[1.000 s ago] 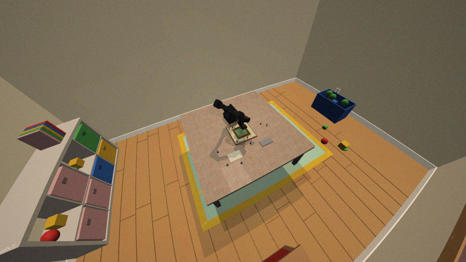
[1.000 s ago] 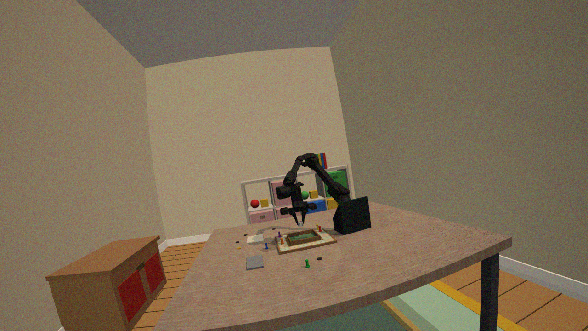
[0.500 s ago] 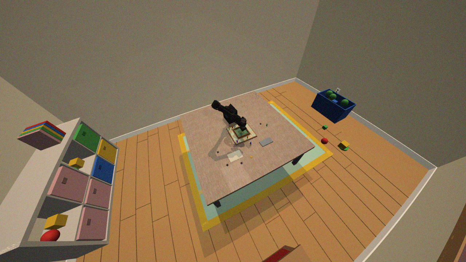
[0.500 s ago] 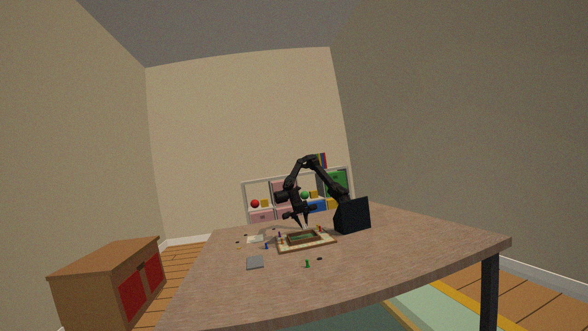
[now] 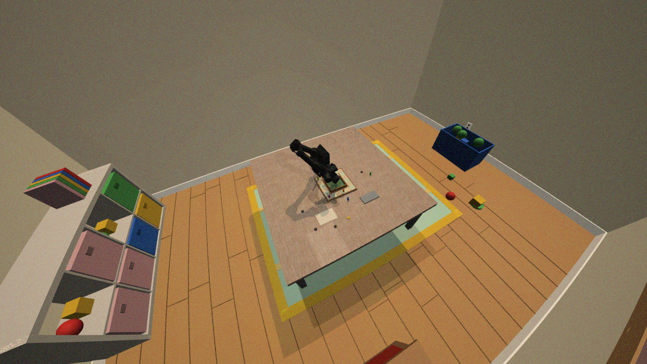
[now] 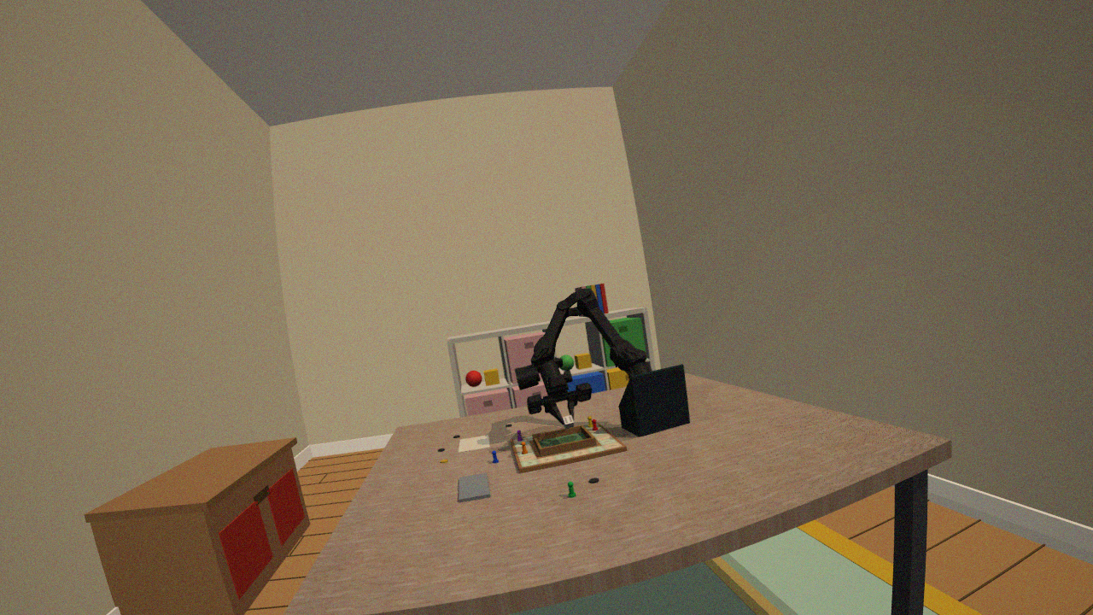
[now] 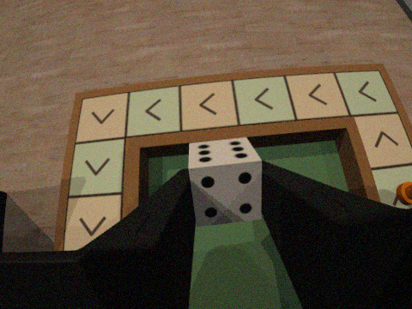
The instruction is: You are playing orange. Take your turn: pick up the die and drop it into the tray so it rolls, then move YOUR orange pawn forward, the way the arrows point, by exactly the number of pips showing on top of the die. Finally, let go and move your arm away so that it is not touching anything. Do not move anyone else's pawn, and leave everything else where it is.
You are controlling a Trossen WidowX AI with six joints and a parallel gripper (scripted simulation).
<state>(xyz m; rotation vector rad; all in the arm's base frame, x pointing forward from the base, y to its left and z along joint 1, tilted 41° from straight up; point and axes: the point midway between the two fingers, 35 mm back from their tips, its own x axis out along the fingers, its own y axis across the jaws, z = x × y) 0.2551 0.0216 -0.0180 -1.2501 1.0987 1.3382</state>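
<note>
Now: the orange pawn 130 mm ahead of my gripper tip and 50 mm below it. Also, from my gripper tip: white die: right at my gripper tip; yellow pawn: 150 mm to the right, 80 mm behind, 50 mm below; green tray: 70 mm below, 30 mm to the right, 20 mm ahead.
</note>
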